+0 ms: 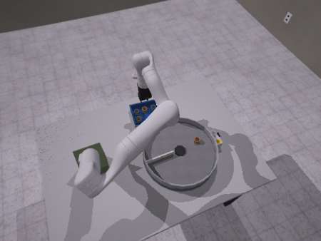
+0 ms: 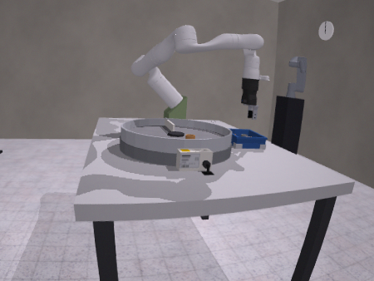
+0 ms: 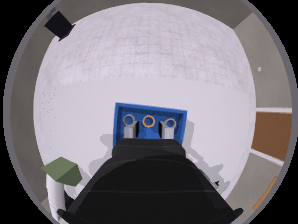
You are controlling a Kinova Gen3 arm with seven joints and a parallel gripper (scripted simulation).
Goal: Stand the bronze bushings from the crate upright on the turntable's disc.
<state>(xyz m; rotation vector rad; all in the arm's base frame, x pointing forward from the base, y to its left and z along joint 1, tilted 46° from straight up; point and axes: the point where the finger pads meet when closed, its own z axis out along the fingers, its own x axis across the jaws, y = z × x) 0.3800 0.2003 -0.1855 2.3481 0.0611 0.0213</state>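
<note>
Now: hand 30 mm to the left of the crate and 110 mm above it. Also, from my hand: turntable (110 mm ahead, 370 mm to the right, 90 mm below); then turntable disc (90 mm ahead, 370 mm to the right, 80 mm below).
</note>
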